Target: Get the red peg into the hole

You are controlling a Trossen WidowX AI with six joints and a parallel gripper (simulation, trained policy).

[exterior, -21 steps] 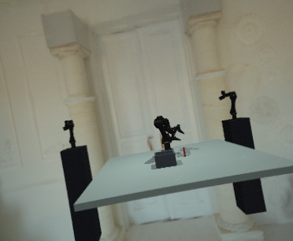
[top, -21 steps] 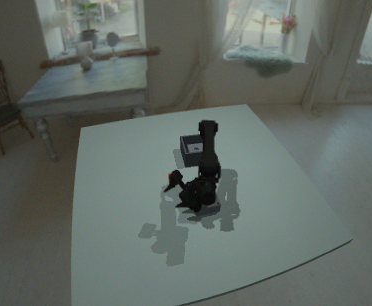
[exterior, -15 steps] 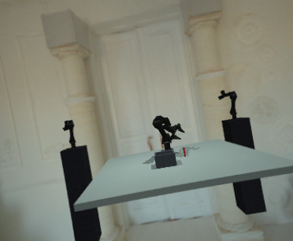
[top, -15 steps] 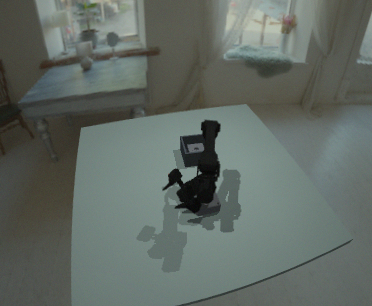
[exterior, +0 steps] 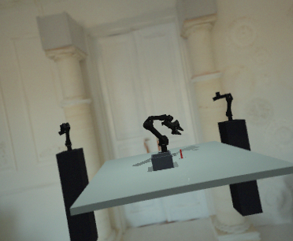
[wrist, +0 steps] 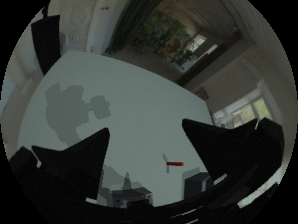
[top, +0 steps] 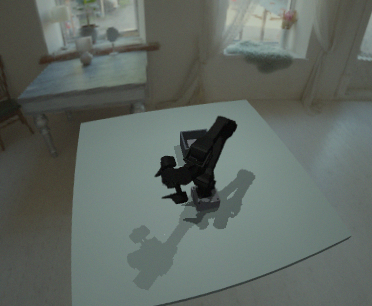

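Now: gripper tip 200 mm short of the red peg, 160 mm above it and 90 mm to the left of it. Round my gripper tip: grey box 380 mm ahead, 280 mm to the right, 180 mm below; plate 380 mm ahead, 280 mm to the right, 160 mm below.
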